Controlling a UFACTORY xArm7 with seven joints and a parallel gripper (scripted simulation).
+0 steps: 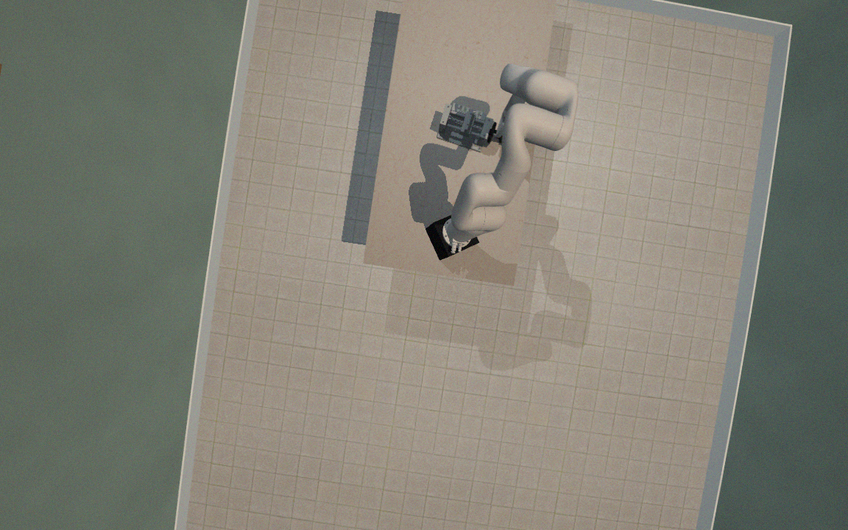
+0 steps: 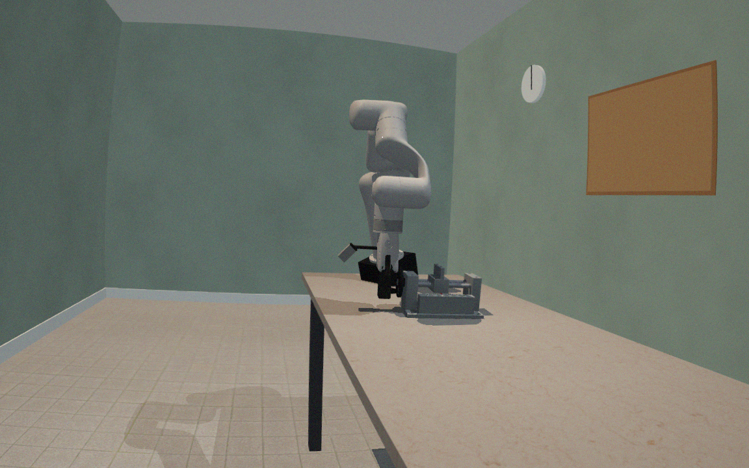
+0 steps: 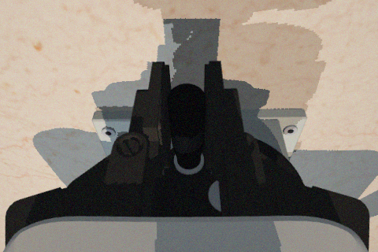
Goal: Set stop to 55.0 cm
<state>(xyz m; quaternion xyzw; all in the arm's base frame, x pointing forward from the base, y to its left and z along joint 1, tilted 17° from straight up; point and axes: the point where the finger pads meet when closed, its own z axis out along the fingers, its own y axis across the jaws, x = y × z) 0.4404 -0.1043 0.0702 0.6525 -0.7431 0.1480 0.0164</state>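
Now: the crank handle 10 mm to the left of my hand. Also, from my hand: black handwheel 20 mm to the left; then stop block 140 mm to the left, 30 mm above, 20 mm ahead.
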